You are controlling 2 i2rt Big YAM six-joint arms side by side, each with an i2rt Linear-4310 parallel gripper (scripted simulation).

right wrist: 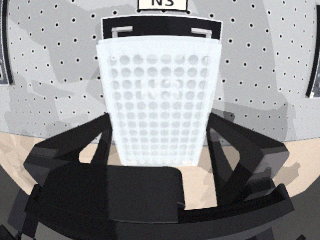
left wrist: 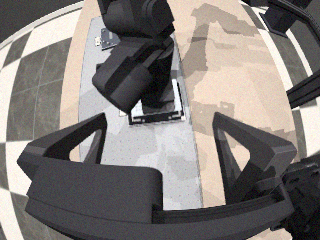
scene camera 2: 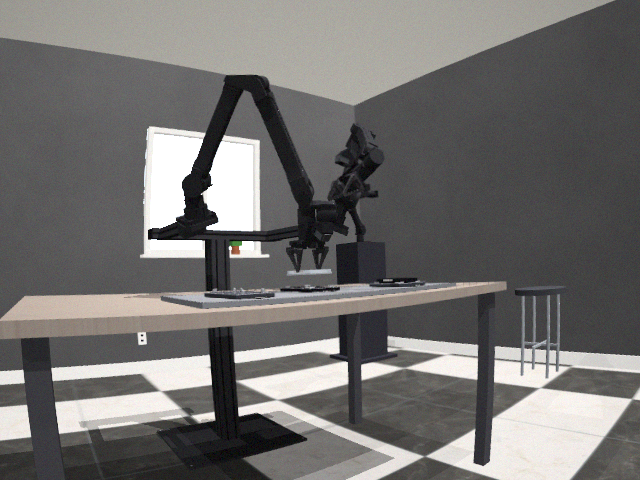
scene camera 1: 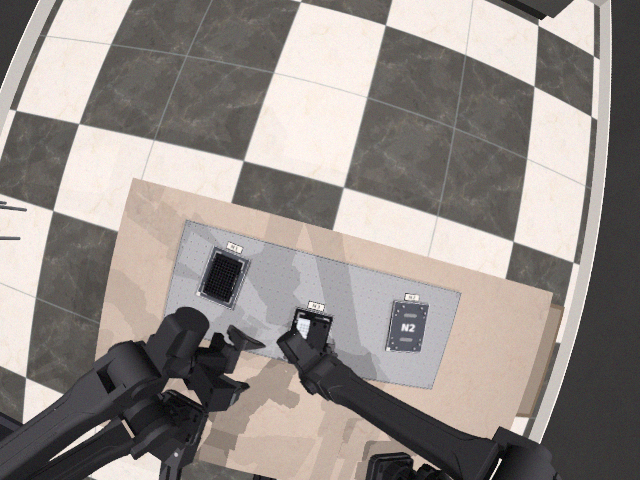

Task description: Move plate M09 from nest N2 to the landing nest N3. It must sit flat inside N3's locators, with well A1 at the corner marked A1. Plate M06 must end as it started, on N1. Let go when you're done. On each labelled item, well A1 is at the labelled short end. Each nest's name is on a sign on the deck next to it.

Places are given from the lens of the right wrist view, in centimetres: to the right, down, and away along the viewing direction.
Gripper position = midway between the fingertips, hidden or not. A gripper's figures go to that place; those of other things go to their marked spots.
right gripper [right wrist: 159, 118]: 0, 0, 13
white plate M09 [right wrist: 147, 143]: -1, 2, 14
